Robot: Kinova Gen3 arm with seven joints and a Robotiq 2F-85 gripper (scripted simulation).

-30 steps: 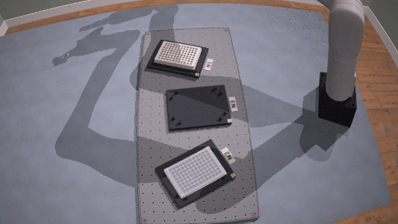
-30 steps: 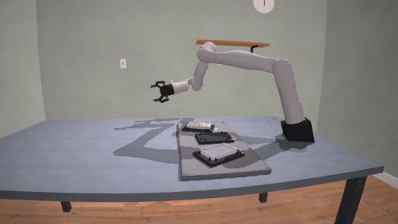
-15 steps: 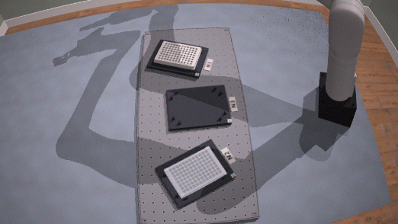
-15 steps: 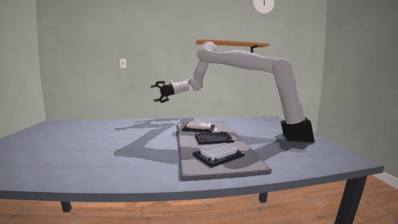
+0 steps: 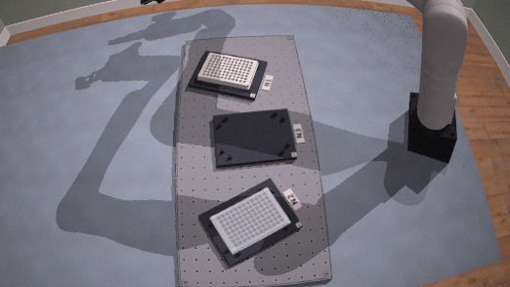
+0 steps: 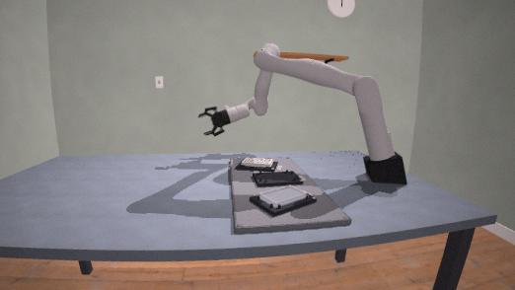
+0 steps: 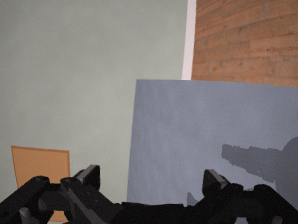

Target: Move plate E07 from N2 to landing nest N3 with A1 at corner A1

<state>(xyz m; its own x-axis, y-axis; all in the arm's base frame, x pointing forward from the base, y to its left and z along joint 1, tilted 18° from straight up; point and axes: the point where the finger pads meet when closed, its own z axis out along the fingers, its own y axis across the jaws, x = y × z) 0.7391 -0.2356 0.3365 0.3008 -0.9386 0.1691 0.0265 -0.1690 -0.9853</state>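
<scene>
The plate lies 390 mm behind my hand, 520 mm to the left of it and 140 mm below it. Also, from my hand: landing nest N3 (380 mm behind, 340 mm to the left, 150 mm below); A1 corner tag (460 mm behind, 370 mm to the left, 140 mm below); N3 label (470 mm behind, 310 mm to the left, 150 mm below).
</scene>
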